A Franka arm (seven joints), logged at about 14 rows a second.
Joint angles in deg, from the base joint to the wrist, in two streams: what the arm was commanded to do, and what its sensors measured. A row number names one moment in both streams.
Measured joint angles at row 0:
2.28 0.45 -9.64 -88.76 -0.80 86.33 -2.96
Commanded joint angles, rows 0 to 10:
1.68 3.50 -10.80 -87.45 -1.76 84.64 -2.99
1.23 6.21 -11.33 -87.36 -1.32 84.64 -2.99
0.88 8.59 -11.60 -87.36 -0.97 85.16 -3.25
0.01 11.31 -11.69 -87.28 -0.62 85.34 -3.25
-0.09 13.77 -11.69 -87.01 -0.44 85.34 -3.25
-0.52 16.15 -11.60 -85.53 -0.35 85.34 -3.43
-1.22 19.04 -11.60 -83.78 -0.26 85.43 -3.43
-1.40 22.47 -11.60 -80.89 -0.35 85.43 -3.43
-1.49 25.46 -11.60 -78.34 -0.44 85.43 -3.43
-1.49 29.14 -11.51 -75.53 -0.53 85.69 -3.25
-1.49 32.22 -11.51 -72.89 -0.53 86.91 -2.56
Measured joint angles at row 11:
-1.23 24.61 -11.41 -82.03 -1.01 87.78 -3.00
